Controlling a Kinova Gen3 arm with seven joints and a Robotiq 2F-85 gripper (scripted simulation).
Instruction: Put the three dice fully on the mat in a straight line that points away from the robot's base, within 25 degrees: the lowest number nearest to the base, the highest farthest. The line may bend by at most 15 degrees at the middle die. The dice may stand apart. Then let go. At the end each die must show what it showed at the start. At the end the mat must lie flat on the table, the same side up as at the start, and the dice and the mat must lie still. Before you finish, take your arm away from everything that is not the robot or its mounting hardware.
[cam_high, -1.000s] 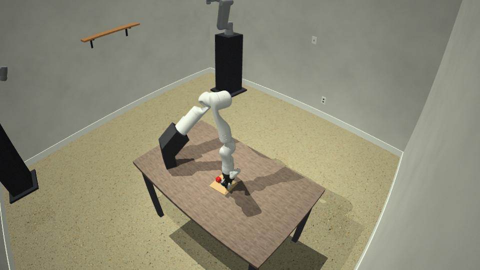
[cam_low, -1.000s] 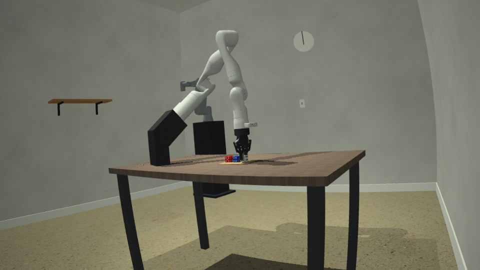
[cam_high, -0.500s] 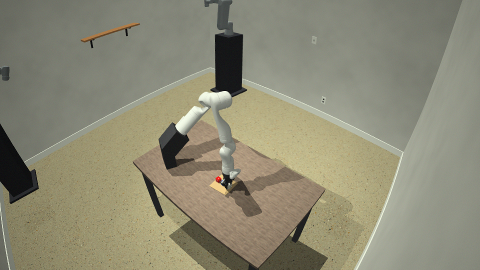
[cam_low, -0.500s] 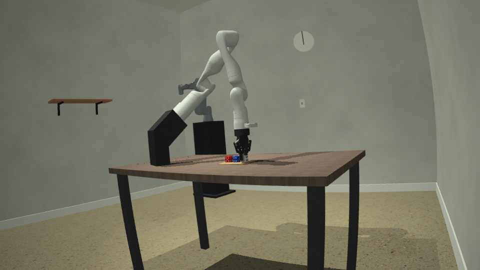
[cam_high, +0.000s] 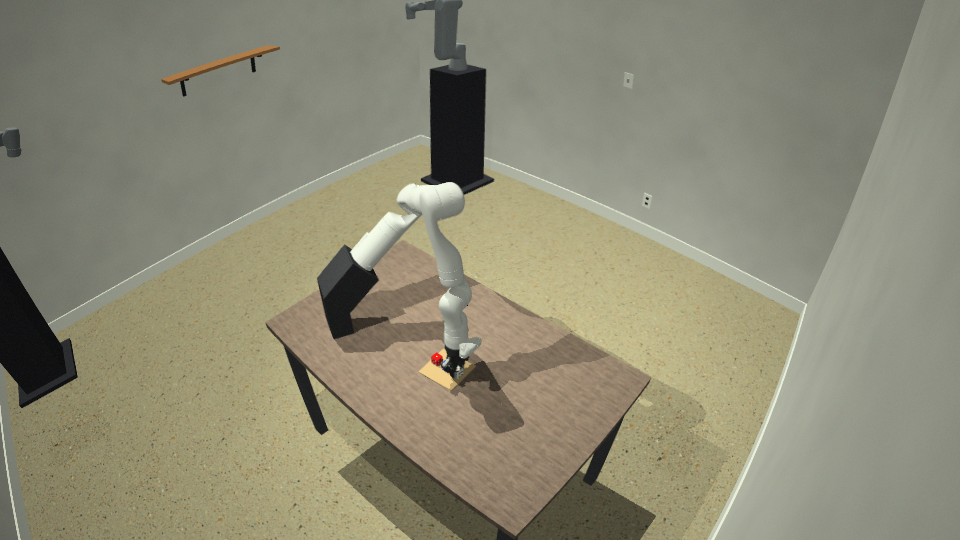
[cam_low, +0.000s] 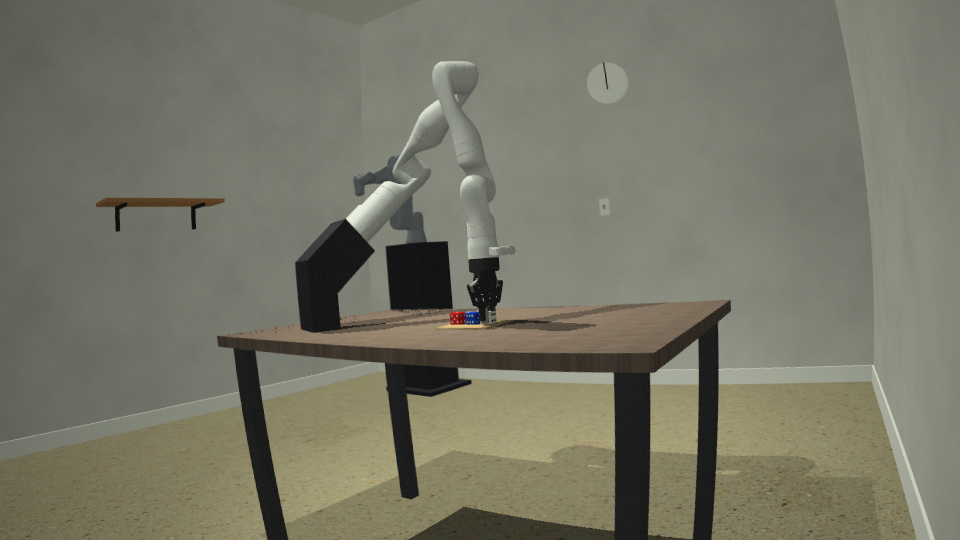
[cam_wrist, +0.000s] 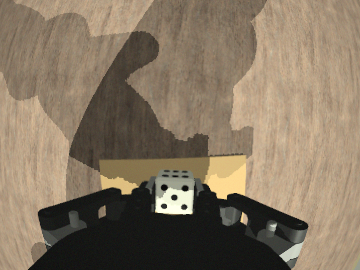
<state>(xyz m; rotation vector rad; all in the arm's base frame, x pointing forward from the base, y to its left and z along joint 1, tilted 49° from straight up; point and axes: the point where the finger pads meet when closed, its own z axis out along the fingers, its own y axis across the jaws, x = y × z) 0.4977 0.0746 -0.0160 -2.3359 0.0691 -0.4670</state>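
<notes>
My hand is 10 mm above the white die. Round my hand: blue die 40 mm behind, 10 mm below; tan mat 40 mm behind, 20 mm below; red die 90 mm behind, 10 mm to the right, 10 mm below.
</notes>
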